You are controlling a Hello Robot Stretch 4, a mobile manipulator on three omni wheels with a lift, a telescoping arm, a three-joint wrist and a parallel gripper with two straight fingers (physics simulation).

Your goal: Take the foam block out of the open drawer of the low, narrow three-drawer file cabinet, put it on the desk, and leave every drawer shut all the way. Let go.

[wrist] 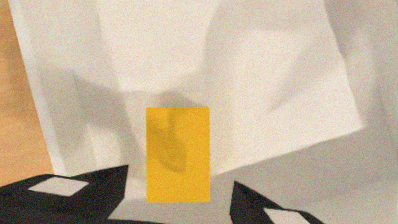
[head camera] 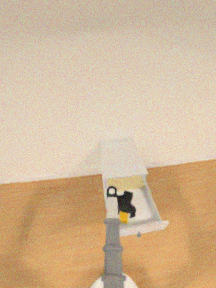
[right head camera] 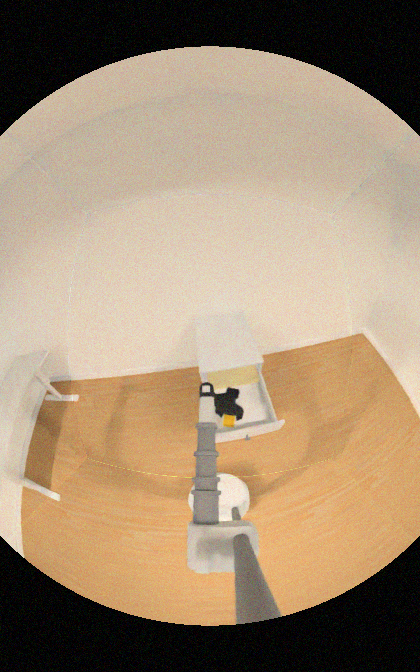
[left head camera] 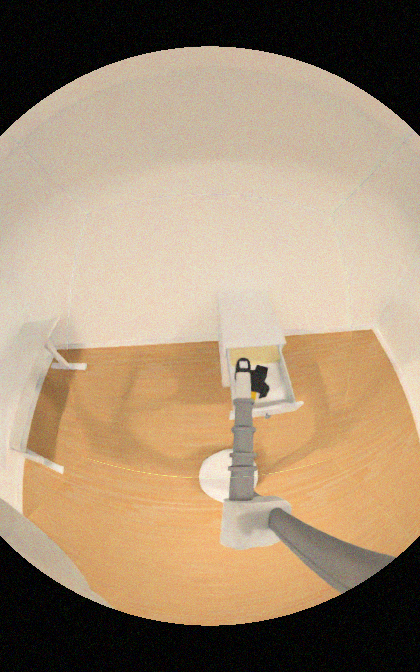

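The low white file cabinet (head camera: 120,157) (left head camera: 250,317) (right head camera: 227,340) stands against the wall. Its open drawer (head camera: 150,227) (left head camera: 280,409) (right head camera: 260,429) sticks out just below the cabinet top; the other drawers are hidden. The yellow foam block (head camera: 124,217) (left head camera: 254,395) (right head camera: 229,421) (wrist: 178,155) is in the drawer, near its front panel. My gripper (right head camera: 230,415) (wrist: 179,189) is over the drawer, open and empty. In the wrist view the block shows upright between the two fingertips, with a gap on each side. Its height below the tips is hard to tell.
The white desk (left head camera: 32,360) (right head camera: 30,390) is at the far left, with its light legs on the wood floor. The wall is behind the cabinet. My telescoping arm (head camera: 113,250) (left head camera: 243,440) (right head camera: 206,465) reaches over the drawer's front left part. My round white base is below the arm.
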